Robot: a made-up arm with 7 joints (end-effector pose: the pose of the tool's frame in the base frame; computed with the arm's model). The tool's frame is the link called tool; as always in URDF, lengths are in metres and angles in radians.
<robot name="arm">
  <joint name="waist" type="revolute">
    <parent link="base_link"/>
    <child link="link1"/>
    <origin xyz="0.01 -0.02 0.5"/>
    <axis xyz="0 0 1"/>
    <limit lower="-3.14" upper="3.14"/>
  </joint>
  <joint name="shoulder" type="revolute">
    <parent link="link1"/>
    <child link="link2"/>
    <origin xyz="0.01 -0.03 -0.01" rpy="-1.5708 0 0"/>
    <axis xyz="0 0 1"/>
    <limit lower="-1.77" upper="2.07"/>
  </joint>
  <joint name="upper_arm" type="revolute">
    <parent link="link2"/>
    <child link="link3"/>
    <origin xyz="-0.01 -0.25 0.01" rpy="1.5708 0 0"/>
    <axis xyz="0 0 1"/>
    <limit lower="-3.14" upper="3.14"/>
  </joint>
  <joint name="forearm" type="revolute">
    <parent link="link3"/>
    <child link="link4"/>
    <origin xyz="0.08 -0.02 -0.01" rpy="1.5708 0 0"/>
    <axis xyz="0 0 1"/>
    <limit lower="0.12" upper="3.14"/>
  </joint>
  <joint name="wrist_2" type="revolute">
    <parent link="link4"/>
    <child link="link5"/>
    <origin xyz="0.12 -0.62 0.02" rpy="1.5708 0 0"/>
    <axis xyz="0 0 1"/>
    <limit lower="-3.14" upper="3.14"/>
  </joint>
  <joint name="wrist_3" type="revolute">
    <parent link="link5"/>
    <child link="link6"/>
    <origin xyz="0.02 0.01 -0.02" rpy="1.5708 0 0"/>
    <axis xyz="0 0 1"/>
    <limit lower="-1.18" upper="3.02"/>
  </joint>
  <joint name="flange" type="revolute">
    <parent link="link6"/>
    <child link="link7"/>
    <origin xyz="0.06 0.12 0" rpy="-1.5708 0 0"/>
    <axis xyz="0 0 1"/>
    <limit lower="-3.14" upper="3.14"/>
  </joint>
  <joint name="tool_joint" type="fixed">
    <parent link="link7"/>
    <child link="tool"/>
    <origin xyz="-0.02 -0.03 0" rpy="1.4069 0.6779 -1.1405"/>
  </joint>
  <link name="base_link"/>
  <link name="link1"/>
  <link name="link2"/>
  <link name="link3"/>
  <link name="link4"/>
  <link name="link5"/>
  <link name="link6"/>
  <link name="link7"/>
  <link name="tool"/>
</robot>
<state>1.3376 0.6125 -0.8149 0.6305 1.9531 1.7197 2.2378</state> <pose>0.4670 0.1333 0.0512 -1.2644 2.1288 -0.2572</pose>
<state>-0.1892 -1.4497 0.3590 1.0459 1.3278 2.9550 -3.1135</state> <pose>0.0713 0.1679 0.9781 -2.2528 0.7041 -0.7241</pose>
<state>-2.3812 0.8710 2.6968 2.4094 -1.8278 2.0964 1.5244</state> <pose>-0.0979 -0.5331 1.2209 1.9149 -0.5267 2.4285</pose>
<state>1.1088 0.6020 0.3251 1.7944 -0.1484 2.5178 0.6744</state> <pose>0.1892 0.6644 0.4763 -1.2440 -0.7844 1.8770</pose>
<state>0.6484 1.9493 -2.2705 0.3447 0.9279 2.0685 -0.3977</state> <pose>0.0579 -0.3687 0.7688 -1.9023 0.1516 -0.9812</pose>
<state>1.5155 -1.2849 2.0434 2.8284 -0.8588 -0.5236 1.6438</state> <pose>-0.0489 -0.9376 0.6377 2.7288 1.1867 0.3370</pose>
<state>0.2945 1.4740 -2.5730 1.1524 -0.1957 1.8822 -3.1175</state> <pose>0.0381 -0.3179 1.1147 -0.1998 -0.6988 0.5651</pose>
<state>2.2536 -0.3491 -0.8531 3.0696 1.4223 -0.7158 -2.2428</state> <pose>0.3992 -0.2410 1.2962 0.8304 1.8809 2.1933</pose>
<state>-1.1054 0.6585 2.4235 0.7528 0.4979 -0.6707 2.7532</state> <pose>0.3341 0.5590 0.7167 -0.0482 1.0779 -0.9703</pose>
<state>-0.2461 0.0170 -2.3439 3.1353 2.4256 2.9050 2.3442</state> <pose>0.1246 -0.0221 1.2352 -1.6445 0.6338 -1.7246</pose>
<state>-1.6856 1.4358 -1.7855 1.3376 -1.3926 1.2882 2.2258</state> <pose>-0.7946 -0.0866 0.8033 1.2540 -1.6900 -1.8584</pose>
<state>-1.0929 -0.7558 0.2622 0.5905 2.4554 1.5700 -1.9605</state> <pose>0.4176 -0.4101 0.7147 0.4085 2.5212 1.1474</pose>
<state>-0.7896 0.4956 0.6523 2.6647 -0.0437 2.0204 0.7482</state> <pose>0.5835 -0.3414 1.0409 -1.3684 -0.7444 -0.7587</pose>
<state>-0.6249 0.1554 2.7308 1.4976 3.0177 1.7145 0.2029</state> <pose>-0.2683 0.5692 1.0070 1.0166 1.2259 0.6005</pose>
